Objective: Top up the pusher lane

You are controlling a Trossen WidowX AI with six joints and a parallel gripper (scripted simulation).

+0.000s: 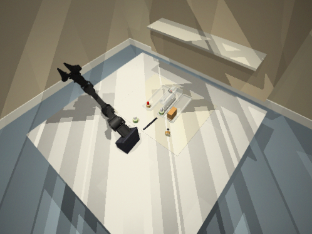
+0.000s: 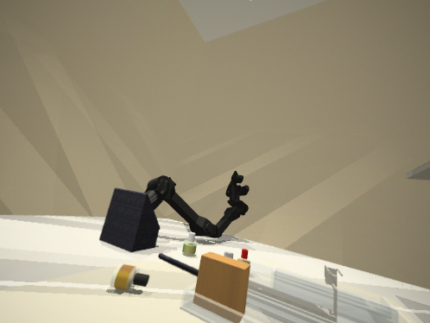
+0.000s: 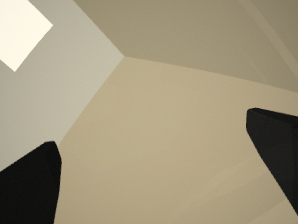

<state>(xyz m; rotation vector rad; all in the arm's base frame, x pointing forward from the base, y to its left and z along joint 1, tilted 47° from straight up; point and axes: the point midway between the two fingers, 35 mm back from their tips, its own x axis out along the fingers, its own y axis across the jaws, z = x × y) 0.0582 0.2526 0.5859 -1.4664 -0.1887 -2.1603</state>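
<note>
The black rod is 640 mm to the right of my gripper tip, 340 mm below it and 170 mm ahead of it. Round my gripper tip: brown block 730 mm to the right, 310 mm below, 310 mm ahead.
</note>
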